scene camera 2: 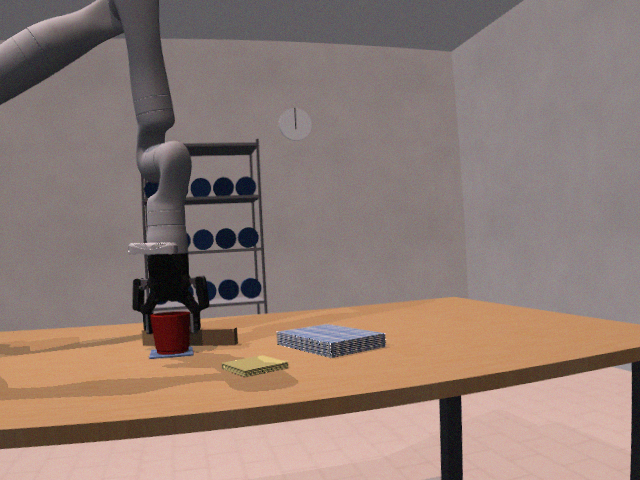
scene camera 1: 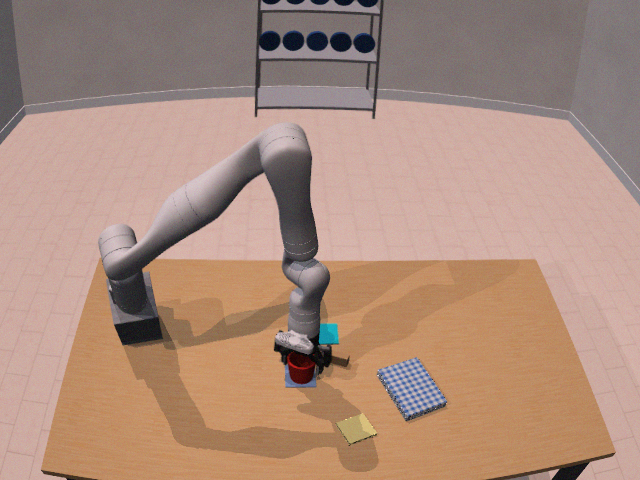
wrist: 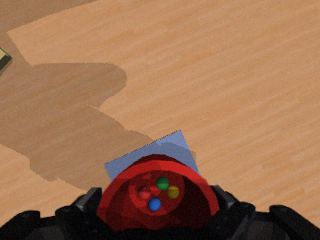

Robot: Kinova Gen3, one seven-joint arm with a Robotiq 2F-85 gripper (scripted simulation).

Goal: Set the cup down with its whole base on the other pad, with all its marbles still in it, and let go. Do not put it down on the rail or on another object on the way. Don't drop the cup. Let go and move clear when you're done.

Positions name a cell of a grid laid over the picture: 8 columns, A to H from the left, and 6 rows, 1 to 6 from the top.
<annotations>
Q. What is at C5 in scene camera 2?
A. A brown rail.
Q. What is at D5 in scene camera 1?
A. My gripper.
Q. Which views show my gripper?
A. Scene camera 2, scene camera 1 and the wrist view: all of them.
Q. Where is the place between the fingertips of my gripper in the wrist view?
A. D5
</annotations>
